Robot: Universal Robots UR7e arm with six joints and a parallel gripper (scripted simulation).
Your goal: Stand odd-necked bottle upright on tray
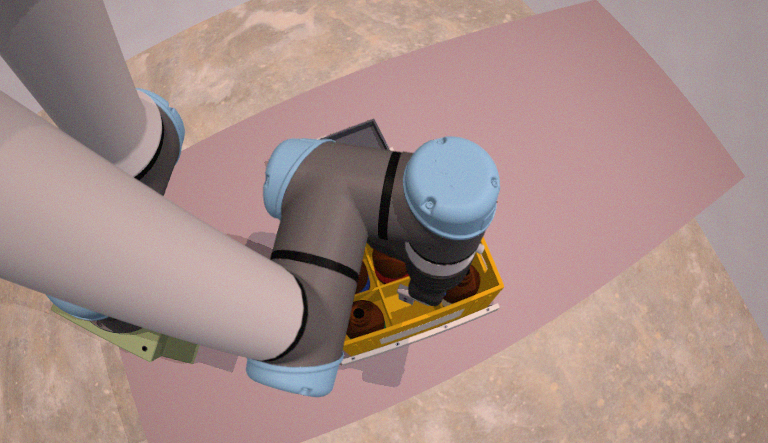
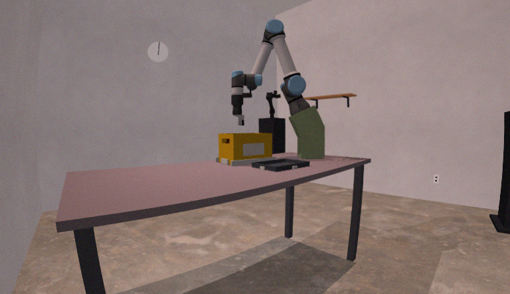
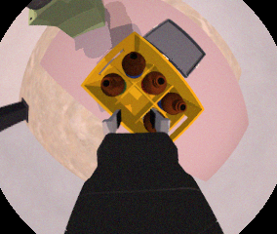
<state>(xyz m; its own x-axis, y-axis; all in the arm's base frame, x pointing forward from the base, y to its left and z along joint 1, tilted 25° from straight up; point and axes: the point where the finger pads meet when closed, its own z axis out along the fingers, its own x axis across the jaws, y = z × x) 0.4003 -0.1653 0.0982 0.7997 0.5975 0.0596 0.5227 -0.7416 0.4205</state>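
Now: hand 16 cm above the crate, 4 cm to the right of it and 1 cm short of it. Round my hand: glass bottle 15 cm below, 9 cm ahead, 1 cm to the right; then dark tray 32 cm to the left, 23 cm below, 2 cm ahead.
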